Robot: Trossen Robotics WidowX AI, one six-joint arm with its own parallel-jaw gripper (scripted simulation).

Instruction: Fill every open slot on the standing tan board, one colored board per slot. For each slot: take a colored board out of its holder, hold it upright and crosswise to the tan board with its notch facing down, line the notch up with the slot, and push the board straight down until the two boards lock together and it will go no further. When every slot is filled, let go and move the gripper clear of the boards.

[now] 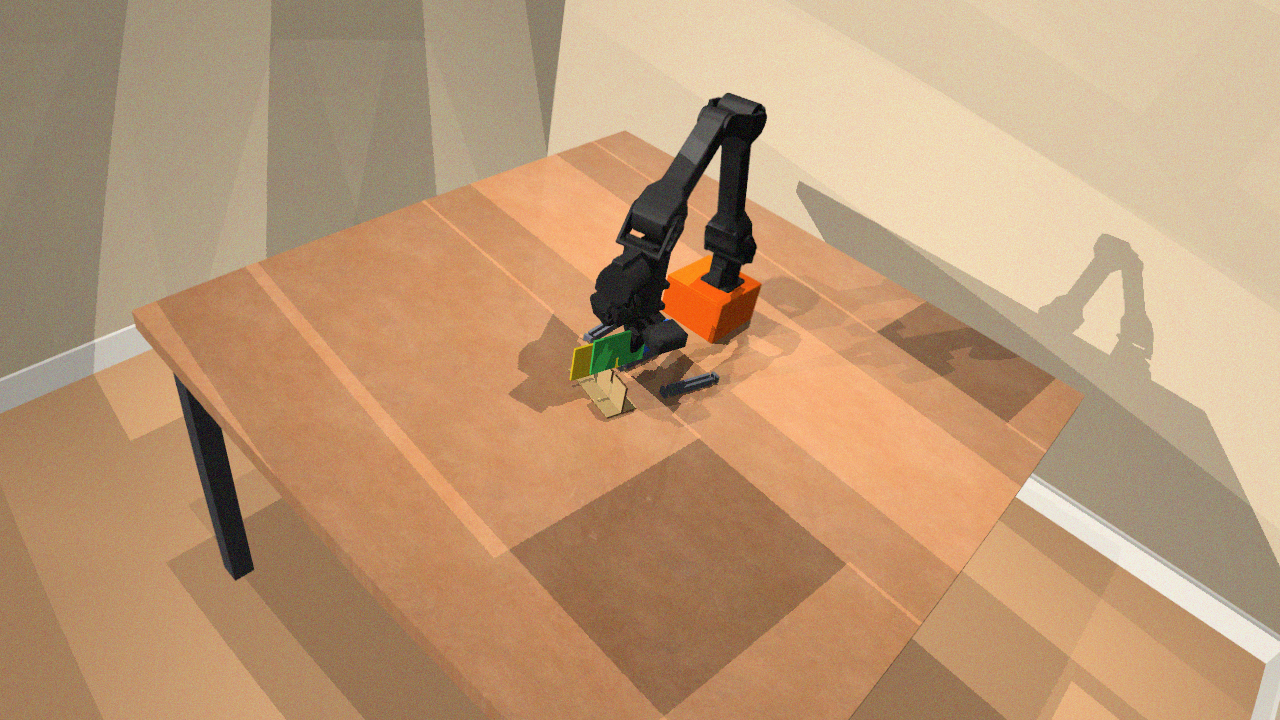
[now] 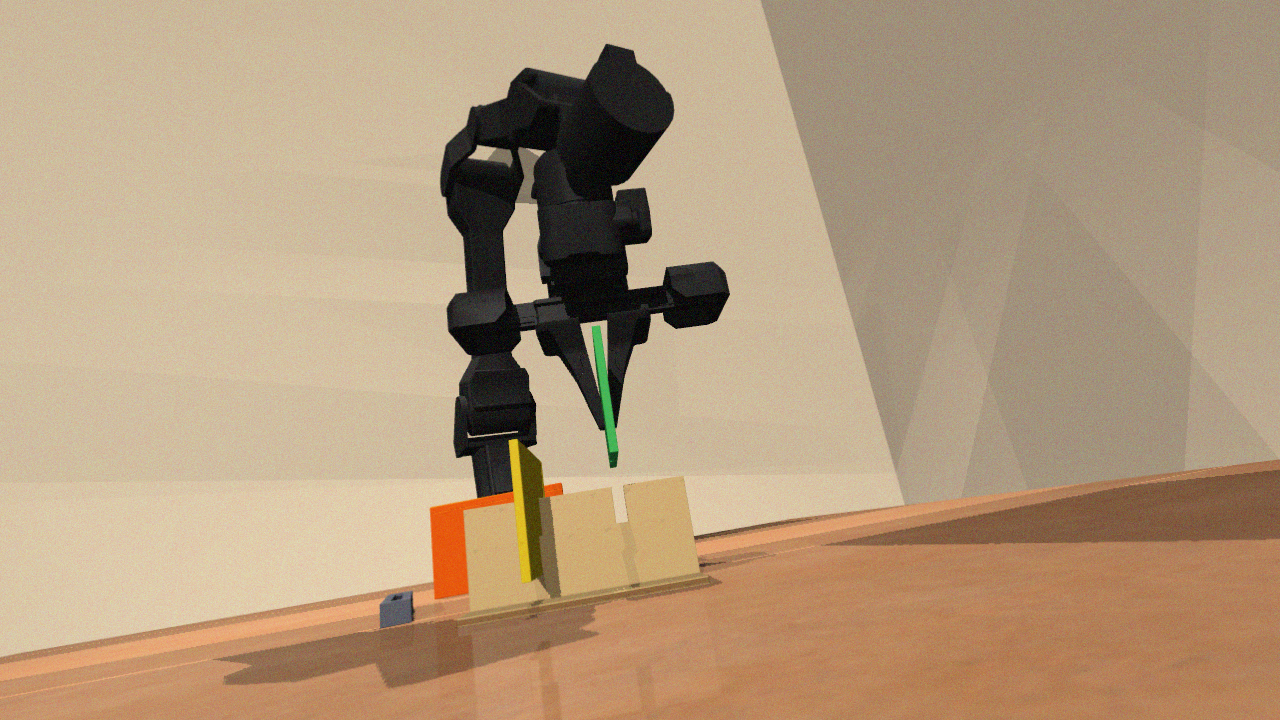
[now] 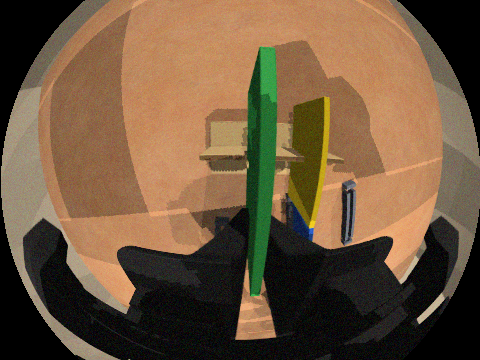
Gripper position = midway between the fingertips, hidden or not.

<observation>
My gripper (image 2: 608, 428) holds a green board (image 2: 612, 446). I also see a yellow board (image 2: 527, 476), a tan board (image 2: 587, 558) and a dark grey holder (image 2: 395, 609).
The green board is seen too in image 1 (image 1: 605, 351) and in image 3 (image 3: 262, 108). The yellow board also shows in image 3 (image 3: 310, 137). My gripper shows as well in image 1 (image 1: 632, 350) and in image 3 (image 3: 251, 214).
</observation>
